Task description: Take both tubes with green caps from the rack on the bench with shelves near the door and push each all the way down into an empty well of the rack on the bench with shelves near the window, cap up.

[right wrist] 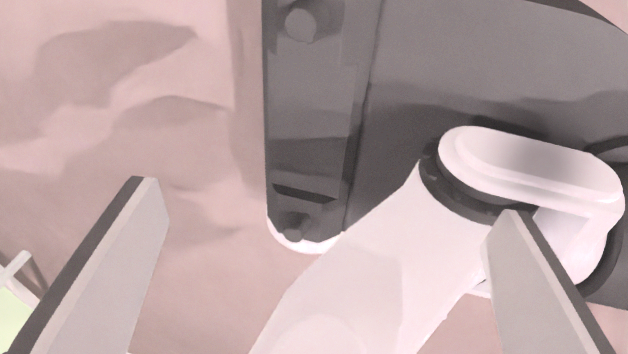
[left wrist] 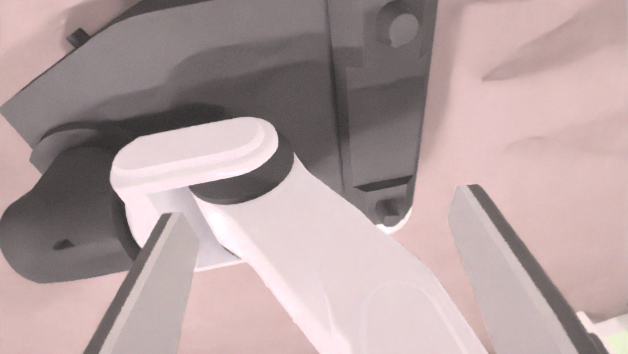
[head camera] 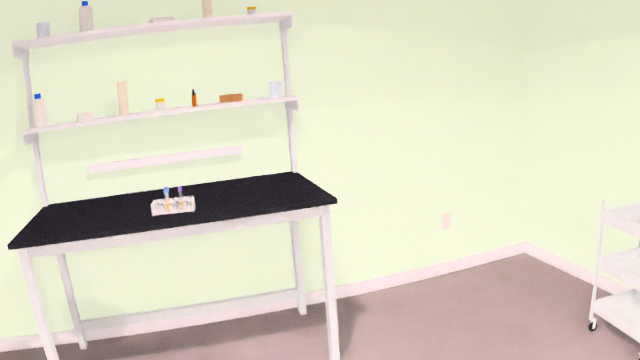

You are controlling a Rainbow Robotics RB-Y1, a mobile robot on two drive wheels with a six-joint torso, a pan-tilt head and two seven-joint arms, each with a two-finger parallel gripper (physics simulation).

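Frame: origin at the robot's base, x left, y back, z up, level; millimetres.
Seen in the pictures: left gripper, fingertip midpoint: (left wrist: 318, 215); right gripper, fingertip midpoint: (right wrist: 331, 216).
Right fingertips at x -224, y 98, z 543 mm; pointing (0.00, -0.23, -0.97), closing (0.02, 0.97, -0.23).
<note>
A point is followed by its place in that frame.
A white rack (head camera: 173, 206) {x 706, y -2029, z 942 mm} stands on the black top of a bench with shelves (head camera: 240, 197) {x 423, y -2250, z 915 mm}, left of centre in the head view. A tube with a blue cap (head camera: 166, 191) {x 723, y -2010, z 1024 mm} and a tube with a purple cap (head camera: 180, 190) {x 664, y -2040, z 1018 mm} stand upright in it. No green cap shows in the head view. The rack's wells are too small to tell apart. Whether this bench is the one near the window or near the door, I cannot tell. My left gripper (left wrist: 318, 215) {x 215, y 145, z 537 mm} is open and empty over the floor. My right gripper (right wrist: 331, 216) {x -224, y 98, z 543 mm} is open and empty over the floor.
Two shelves above the bench carry bottles, jars and boxes; the lower shelf (head camera: 210, 107) {x 558, y -2391, z 1363 mm} holds an orange-brown box (head camera: 231, 98) {x 475, y -2562, z 1391 mm}. A white cart (head camera: 620, 305) {x -1659, y -2124, z 133 mm} stands at the right edge. Floor (head camera: 450, 310) {x -727, y -2607, z 1 mm} lies between bench and cart.
</note>
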